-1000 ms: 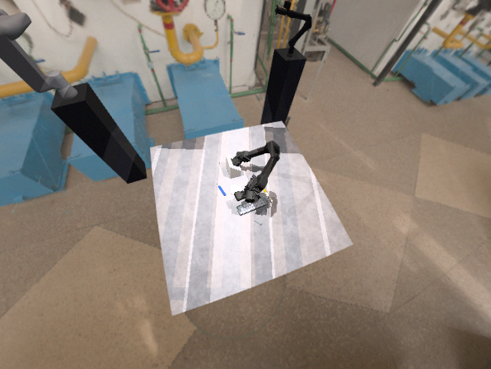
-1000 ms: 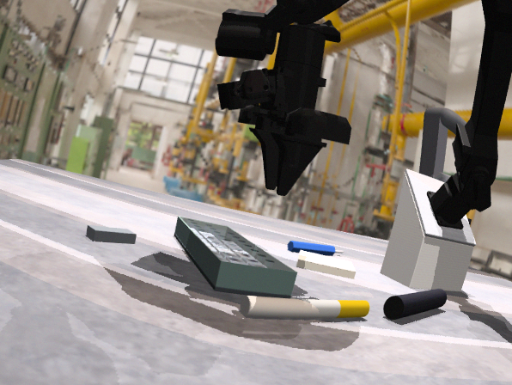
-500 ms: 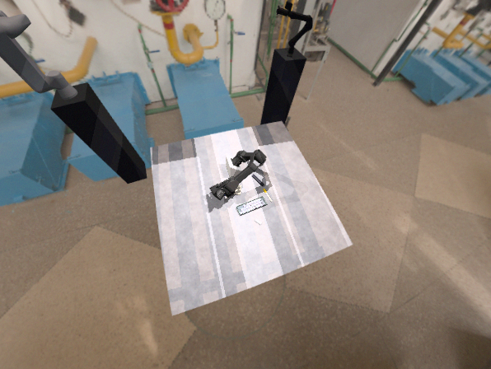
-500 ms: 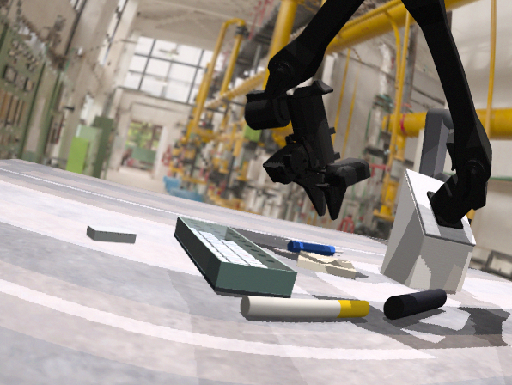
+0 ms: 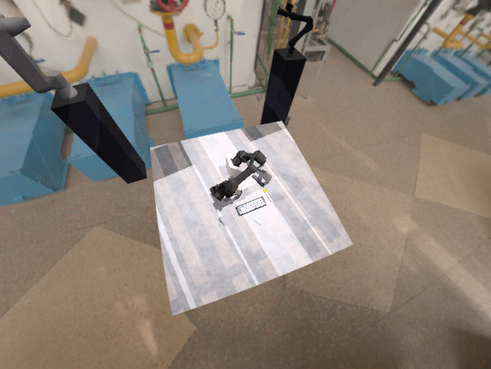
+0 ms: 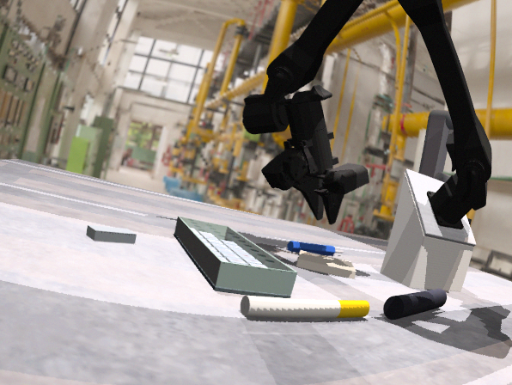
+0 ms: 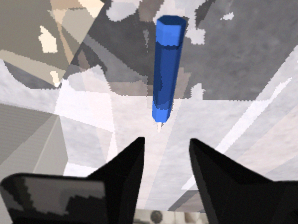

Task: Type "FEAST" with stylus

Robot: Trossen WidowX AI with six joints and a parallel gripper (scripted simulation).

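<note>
My gripper tip is 20 mm past the blue stylus and 50 mm above it. Round my gripper tip: yellow marker 160 mm ahead, 320 mm to the left, 50 mm below; grey stylus tip 50 mm behind, 10 mm to the right, 50 mm below; cream block 40 mm ahead, 110 mm to the left, 50 mm below.
</note>
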